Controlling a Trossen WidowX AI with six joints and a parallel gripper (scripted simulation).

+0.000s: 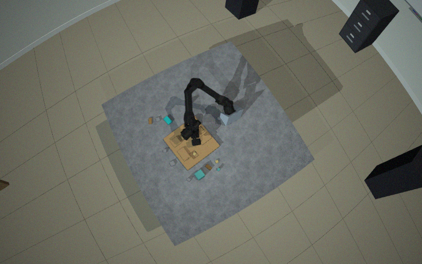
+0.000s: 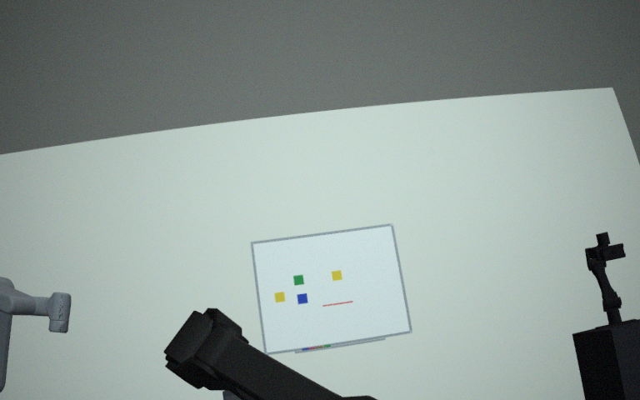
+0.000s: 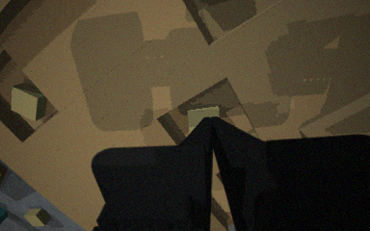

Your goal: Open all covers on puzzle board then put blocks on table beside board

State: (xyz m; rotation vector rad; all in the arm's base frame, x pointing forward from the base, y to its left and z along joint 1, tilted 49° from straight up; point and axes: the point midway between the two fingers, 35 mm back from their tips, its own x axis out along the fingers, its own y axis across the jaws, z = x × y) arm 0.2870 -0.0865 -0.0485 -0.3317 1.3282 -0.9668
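Now: gripper tip 5 cm short of the tan puzzle board and 1 cm to the right of it. From my gripper tip the other things lie so: tiny teal cube 1 cm behind, 30 cm to the left, 1 cm below; then purple block 11 cm behind, 25 cm to the right; then orange block 4 cm ahead, 25 cm to the left, 2 cm below.
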